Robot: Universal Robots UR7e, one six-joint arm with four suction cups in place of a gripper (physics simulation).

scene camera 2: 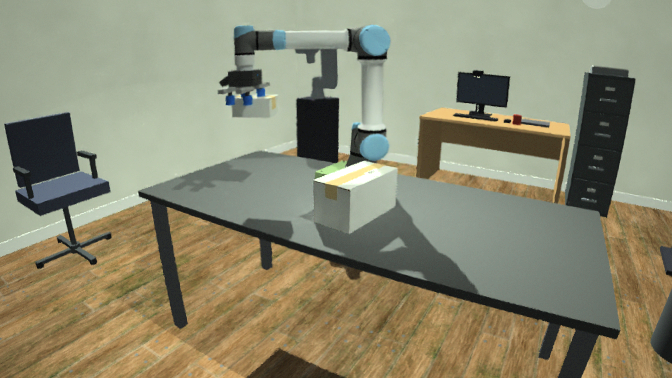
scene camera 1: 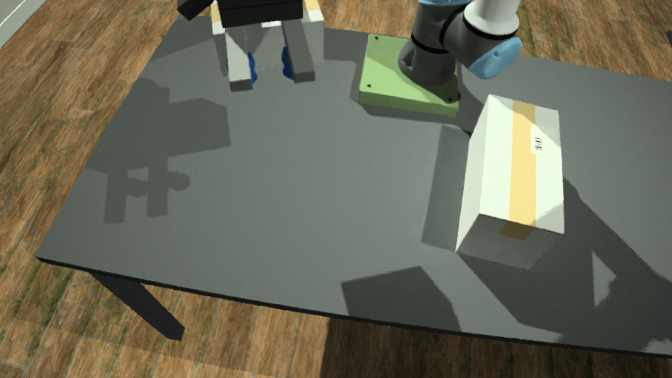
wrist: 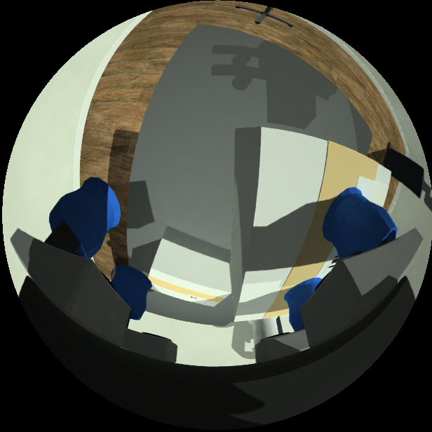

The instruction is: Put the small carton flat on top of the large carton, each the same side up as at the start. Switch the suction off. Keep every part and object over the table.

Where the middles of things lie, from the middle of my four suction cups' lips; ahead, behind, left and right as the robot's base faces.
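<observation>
My suction cup is 4 cm above the small carton [scene camera 2: 263, 107], 7 cm past it and 2 cm to the left of it. As for the large carton [scene camera 1: 512, 212], it sits 45 cm to the left of my suction cup, 32 cm below it and 10 cm behind it.
</observation>
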